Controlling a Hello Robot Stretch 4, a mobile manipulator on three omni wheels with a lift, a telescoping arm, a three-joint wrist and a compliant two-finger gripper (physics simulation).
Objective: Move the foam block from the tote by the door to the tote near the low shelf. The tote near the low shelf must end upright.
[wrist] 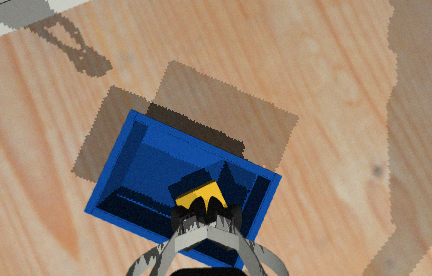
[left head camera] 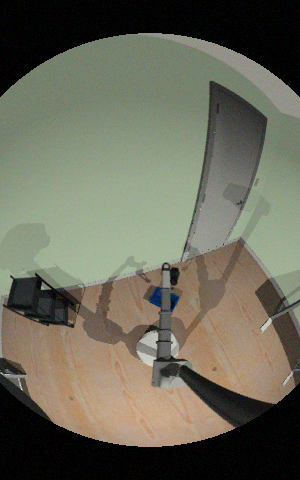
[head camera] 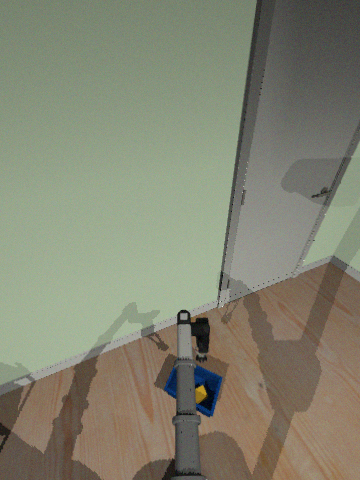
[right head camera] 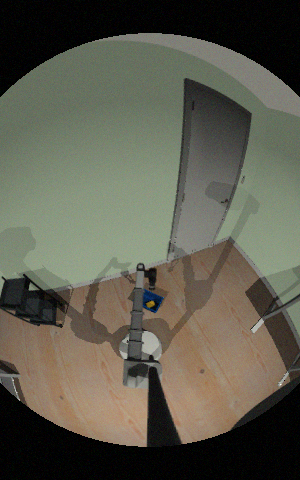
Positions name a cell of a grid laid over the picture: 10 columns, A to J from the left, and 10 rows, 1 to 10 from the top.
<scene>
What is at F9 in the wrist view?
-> The gripper.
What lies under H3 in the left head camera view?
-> A grey door.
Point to a grey door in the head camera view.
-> At I4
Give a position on a grey door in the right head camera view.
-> H3
</scene>
